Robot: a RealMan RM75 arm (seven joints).
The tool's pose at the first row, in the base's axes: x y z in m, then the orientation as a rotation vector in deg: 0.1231 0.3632 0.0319 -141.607 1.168 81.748
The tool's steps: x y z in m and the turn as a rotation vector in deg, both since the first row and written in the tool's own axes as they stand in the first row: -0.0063 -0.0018 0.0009 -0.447 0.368 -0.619; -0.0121 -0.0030 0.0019 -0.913 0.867 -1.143; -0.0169 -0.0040 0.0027 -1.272 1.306 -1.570; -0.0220 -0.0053 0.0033 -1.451 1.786 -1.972; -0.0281 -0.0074 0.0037 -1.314 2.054 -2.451
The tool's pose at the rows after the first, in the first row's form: 0.1194 0.3643 0.0373 -142.020 0.160 81.199; 0.1158 0.3650 0.0420 -142.567 -0.717 80.529; 0.1128 0.3655 0.0460 -143.015 -1.412 79.933; 0.1099 0.3663 0.0503 -143.353 -1.938 79.231; 0.1068 0.3676 0.0558 -143.259 -2.373 78.655
